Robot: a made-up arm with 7 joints.
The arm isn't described. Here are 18 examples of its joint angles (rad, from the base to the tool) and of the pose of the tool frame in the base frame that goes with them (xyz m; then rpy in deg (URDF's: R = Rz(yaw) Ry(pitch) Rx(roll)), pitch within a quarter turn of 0, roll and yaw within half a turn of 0).
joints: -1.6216 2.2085 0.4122 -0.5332 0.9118 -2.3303 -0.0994
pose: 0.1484 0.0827 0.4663 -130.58 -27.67 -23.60
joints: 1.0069 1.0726 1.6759 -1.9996 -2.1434 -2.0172 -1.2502
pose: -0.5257 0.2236 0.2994 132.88 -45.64 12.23
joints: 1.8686 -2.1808 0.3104 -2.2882 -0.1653 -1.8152 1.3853
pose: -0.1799 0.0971 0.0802 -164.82 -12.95 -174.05
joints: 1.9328 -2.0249 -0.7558 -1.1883 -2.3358 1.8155 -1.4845
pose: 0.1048 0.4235 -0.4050 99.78 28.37 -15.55
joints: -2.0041 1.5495 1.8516 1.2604 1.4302 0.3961 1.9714
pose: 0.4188 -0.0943 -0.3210 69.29 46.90 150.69
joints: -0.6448 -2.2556 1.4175 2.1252 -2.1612 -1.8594 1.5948
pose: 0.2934 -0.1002 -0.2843 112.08 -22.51 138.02
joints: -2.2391 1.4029 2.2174 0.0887 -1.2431 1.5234 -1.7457
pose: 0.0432 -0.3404 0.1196 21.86 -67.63 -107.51
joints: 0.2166 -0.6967 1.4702 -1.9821 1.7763 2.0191 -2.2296
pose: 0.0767 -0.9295 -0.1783 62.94 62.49 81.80
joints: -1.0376 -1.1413 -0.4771 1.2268 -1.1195 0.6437 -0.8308
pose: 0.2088 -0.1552 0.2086 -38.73 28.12 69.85
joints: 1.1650 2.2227 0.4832 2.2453 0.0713 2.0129 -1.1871
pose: -0.0527 -0.5656 0.0477 167.51 40.07 -157.49
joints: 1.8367 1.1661 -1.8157 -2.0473 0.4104 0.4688 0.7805
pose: 0.4736 -0.1555 0.4677 -11.80 -16.33 -6.46
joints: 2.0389 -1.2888 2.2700 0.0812 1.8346 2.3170 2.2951
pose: -0.1831 -0.2691 -0.4419 86.56 47.60 163.41
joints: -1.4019 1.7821 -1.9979 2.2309 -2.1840 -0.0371 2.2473
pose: -0.2064 -0.1253 -0.4137 51.19 48.82 113.89
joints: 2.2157 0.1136 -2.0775 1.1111 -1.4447 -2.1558 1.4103
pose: 0.2478 -0.3287 0.3253 -147.64 5.72 -155.19
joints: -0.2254 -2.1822 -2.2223 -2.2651 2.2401 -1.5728 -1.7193
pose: 0.4044 0.4436 -0.0991 -72.55 -26.61 81.57
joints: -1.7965 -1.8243 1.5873 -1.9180 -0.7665 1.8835 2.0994
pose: 0.3593 0.0873 -0.5451 118.19 0.05 -151.60
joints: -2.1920 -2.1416 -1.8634 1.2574 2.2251 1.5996 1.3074
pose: -0.0097 0.2064 0.2445 -115.57 -18.64 -34.93
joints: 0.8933 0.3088 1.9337 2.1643 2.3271 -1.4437 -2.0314
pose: -0.1455 -0.0334 0.2115 -1.53 9.56 63.17
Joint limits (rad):
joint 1: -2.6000..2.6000
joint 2: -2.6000..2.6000
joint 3: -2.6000..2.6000
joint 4: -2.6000..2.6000
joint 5: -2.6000..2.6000
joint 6: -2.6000..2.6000
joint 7: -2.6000..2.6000
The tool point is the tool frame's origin. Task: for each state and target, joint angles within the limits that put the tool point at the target. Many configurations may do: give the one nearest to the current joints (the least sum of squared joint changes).
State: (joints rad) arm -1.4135 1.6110 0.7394 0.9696 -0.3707 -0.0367 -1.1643
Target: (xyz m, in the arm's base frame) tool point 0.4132 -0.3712 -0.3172
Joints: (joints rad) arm -1.4594 1.9874 1.3205 1.5270 -0.2118 0.3708 -1.4038
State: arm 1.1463 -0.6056 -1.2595 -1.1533 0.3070 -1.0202 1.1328
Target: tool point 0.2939 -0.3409 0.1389
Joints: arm 1.8742 -1.0943 -1.9457 -0.9065 0.3713 -1.5321 0.9250
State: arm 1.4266 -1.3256 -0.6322 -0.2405 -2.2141 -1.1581 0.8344
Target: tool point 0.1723 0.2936 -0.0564
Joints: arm 1.5559 -1.6959 -0.7273 -0.4797 -2.1005 -1.6547 0.6593
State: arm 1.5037 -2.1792 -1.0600 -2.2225 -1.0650 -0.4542 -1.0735
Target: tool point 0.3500 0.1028 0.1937
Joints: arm 1.6738 -2.2594 -1.2318 -2.2806 -1.1230 -0.5321 -1.0457
